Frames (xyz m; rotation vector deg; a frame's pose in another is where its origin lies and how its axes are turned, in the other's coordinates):
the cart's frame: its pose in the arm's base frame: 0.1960 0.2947 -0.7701 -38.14 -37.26 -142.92
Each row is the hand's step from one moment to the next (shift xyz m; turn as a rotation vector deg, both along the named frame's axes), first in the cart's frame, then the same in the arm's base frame.
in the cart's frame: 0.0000 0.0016 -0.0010 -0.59 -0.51 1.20
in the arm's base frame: 0.0005 -0.0018 -0.0003 0.57 1.24 0.43
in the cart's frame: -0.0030 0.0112 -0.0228 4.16 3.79 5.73
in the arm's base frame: 0.0009 -0.0202 -0.0157 0.76 -1.12 7.92
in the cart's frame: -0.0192 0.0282 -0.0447 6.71 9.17 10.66
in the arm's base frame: 0.0155 -0.0402 -0.0361 3.37 -3.40 14.83
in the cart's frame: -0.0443 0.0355 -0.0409 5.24 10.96 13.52
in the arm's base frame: 0.0400 -0.0359 -0.0448 6.42 -2.75 16.78
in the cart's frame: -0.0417 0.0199 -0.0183 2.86 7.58 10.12
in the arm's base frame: 0.0369 -0.0122 -0.0309 5.28 -1.24 11.77
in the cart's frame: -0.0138 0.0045 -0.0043 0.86 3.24 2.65
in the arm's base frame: 0.0117 -0.0015 -0.0095 1.98 -1.33 3.54
